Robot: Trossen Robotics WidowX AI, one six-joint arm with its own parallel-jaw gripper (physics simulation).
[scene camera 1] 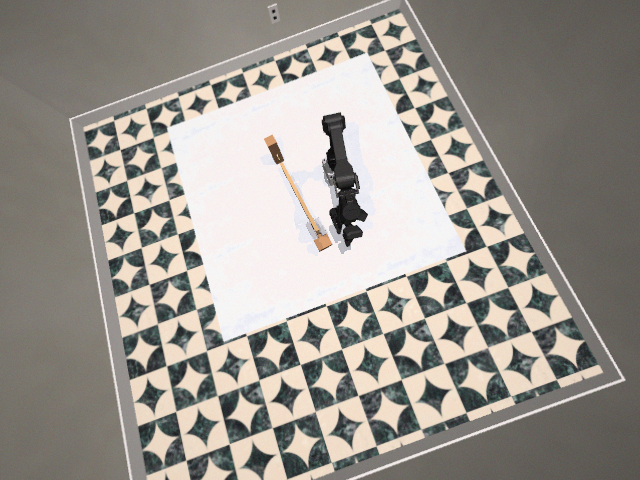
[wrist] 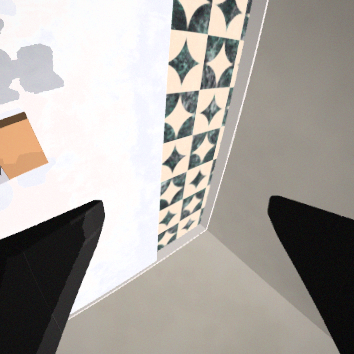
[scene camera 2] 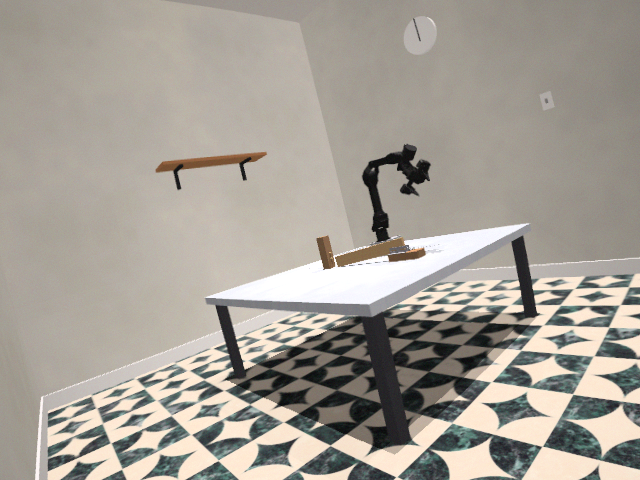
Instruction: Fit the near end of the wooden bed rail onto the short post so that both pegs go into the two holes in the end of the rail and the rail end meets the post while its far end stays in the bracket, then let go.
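Frame: origin at the arm's base, x ahead, y left, z up, level; millimetres.
Seen in the pictures: gripper, fingertip midpoint: (scene camera 1: 343,240) (wrist: 187,206) (scene camera 2: 423,188); arm's base, link origin: (scene camera 1: 335,164) (scene camera 2: 383,240).
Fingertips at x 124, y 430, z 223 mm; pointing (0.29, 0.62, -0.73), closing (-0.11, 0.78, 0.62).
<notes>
Offsets run from my fingertips to a thing's top centre. "*": to the spot under its first point. Level surfaces: height alone.
The short wooden post @(* dx +158, dy -619, dz -122 mm) (scene camera 1: 269,140) (scene camera 2: 324,252) stands upright on the table. A small peg shows on its rail side in scene view 2. The wooden bed rail (scene camera 1: 299,197) (scene camera 2: 367,252) stands on edge; in scene view 2 a narrow gap separates its near end from the post. The rail's far end reaches the bracket (scene camera 2: 399,249) beside a low wooden block @(dx +84, dy -118, dz -267 mm) (scene camera 1: 322,242) (scene camera 2: 408,255); its exact seating is too small to tell. The holes are hidden. My gripper (scene camera 1: 343,238) (scene camera 2: 422,186) (wrist: 187,206) is open and empty, high above the table on the block's side.
The black arm (scene camera 1: 337,147) (scene camera 2: 374,196) stands on the white table @(dz -303 mm) (scene camera 1: 248,279) (scene camera 2: 289,291), alongside the rail. A wooden block (wrist: 22,147) shows at the left edge of the wrist view. A wall shelf (scene camera 2: 211,161) hangs well away from the table.
</notes>
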